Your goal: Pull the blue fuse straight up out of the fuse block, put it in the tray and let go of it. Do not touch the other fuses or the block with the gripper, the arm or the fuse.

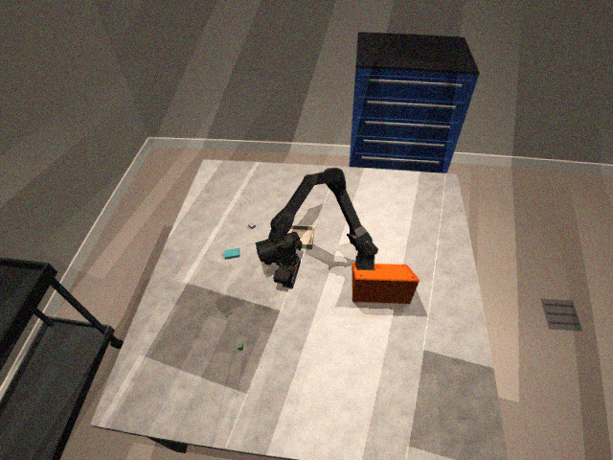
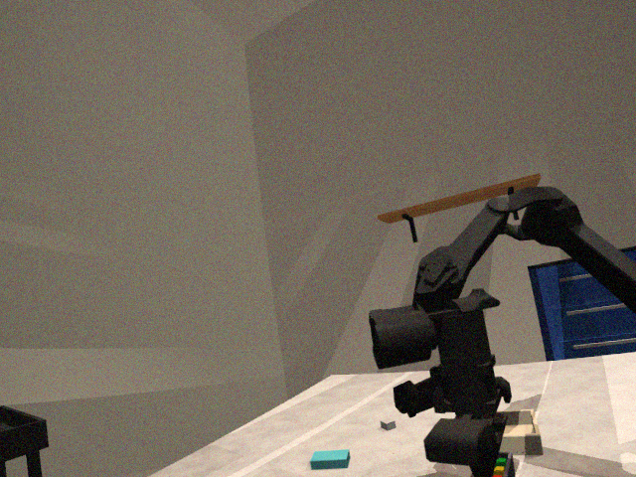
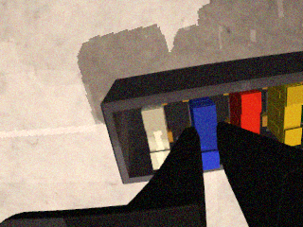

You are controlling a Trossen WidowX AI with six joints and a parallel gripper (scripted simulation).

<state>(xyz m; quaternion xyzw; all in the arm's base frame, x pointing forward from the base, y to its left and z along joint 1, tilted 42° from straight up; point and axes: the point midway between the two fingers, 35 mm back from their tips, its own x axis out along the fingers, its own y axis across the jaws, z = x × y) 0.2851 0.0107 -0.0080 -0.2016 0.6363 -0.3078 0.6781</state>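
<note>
The tray is 20 cm to the right of my gripper tip, 4 cm below it and 1 cm behind it. Round my gripper tip: small grey cube: 26 cm to the right, 19 cm ahead, 3 cm below; small green cube: 29 cm to the left, 15 cm ahead, 3 cm below; teal block: 25 cm ahead, 10 cm to the right, 3 cm below.
</note>
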